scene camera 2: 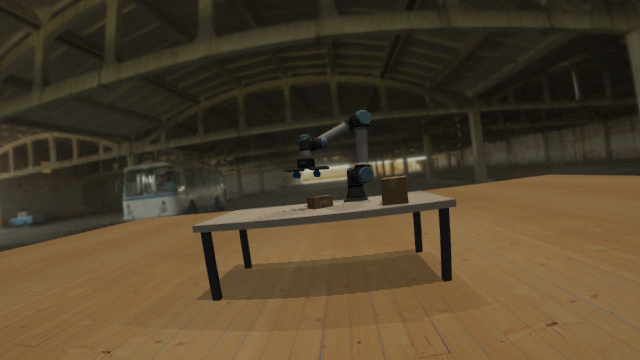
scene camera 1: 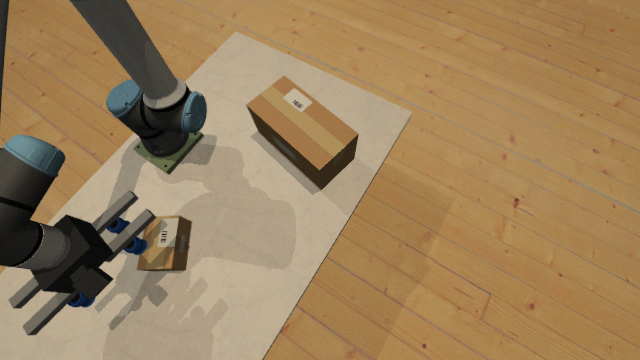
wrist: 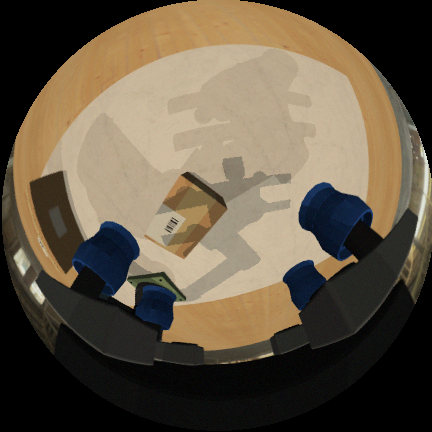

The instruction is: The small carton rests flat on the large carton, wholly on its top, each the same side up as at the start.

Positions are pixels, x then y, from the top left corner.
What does my suction head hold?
Nothing.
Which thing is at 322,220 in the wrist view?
My suction head.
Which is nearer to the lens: the large carton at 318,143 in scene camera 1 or the small carton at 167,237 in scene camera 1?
The large carton.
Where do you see a large carton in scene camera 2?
394,191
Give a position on a large carton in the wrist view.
At 50,214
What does the large carton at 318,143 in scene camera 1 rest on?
The table.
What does the small carton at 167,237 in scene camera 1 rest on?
The table.
